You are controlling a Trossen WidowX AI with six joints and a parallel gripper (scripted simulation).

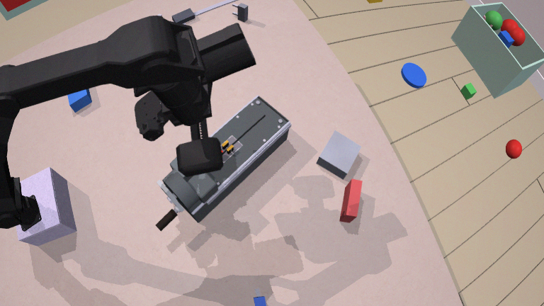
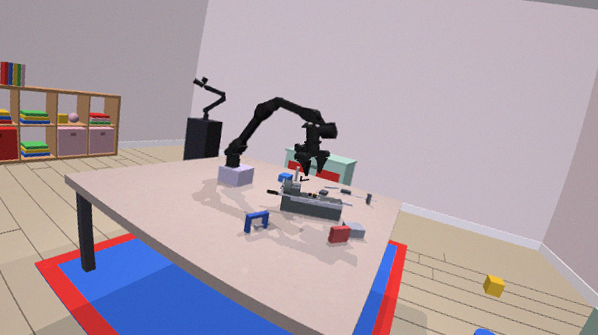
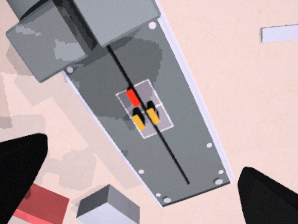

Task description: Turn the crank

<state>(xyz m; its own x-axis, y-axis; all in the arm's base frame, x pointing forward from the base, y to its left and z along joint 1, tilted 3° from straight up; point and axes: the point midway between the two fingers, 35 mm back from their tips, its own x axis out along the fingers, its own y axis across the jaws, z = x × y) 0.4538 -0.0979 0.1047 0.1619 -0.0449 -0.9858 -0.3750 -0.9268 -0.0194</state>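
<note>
Right now my gripper tip is 150 mm past the dark brown crank handle, 110 mm above it and 60 mm to the left of it. The rest, counted from my gripper tip: red pointer: 90 mm below, 10 mm to the right, 10 mm ahead; red block: 210 mm to the right, 180 mm ahead, 140 mm below; grey block: 230 mm ahead, 150 mm below, 110 mm to the right.
</note>
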